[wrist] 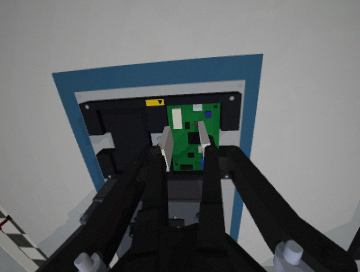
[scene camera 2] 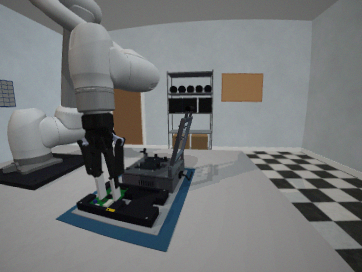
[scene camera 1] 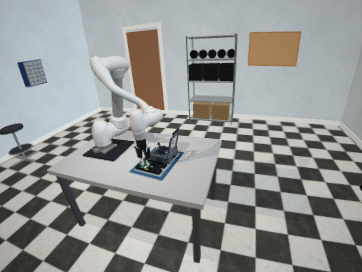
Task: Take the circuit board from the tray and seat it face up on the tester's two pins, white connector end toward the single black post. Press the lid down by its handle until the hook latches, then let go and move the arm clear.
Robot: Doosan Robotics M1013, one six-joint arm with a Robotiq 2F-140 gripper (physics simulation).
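Places are measured from the arm's base along level axes (x ahead, y right, z down), in centimetres.
Pixels of known places: gripper, between the fingertips: (wrist: 185,132) (scene camera 2: 110,197) (scene camera 1: 145,165); arm's base, origin of its link: (scene camera 2: 35,165) (scene camera 1: 104,148).
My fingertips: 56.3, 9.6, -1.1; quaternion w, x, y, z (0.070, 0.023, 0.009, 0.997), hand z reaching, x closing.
Note:
Ahead of a thing's pixels: the offset from my fingertips to its top centre, as dx, dy, dz. "*": to the spot under its first point. Level surfaces: height alone.
The green circuit board @(-1.3, -1.5, -0.1) (scene camera 2: 123,191) (wrist: 182,150) lies face up in the black tray @(* +10.6, +1.0, +1.4) (scene camera 1: 156,170) (scene camera 2: 137,213) (wrist: 120,101). Its white connector @(+1.1, +2.0, -0.1) (wrist: 177,118) is near the tray's yellow label in the wrist view. My gripper (scene camera 1: 144,161) (scene camera 2: 109,199) (wrist: 185,132) is partly open and empty, its pale fingertips low at the board. In the wrist view one finger stands by the board's left edge and the other overlaps its face; their exact height is unclear. The grey tester @(* +4.8, -13.9, -4.1) (scene camera 1: 159,153) (scene camera 2: 147,181) stands behind the tray, its lid @(+16.4, -19.3, -20.0) (scene camera 1: 174,143) (scene camera 2: 181,142) raised. Small black posts show on top; its two pins cannot be told apart.
Tray and tester stand on a blue-bordered mat @(dz +2.5) (scene camera 1: 160,176) (scene camera 2: 170,240) (wrist: 155,69) on the table @(dz +2.6) (scene camera 1: 100,172). The raised lid rises to the right of my gripper in scene camera 2. The arm's black base plate (scene camera 1: 120,150) is at the left. A shelf rack (scene camera 1: 235,75) stands against the far wall.

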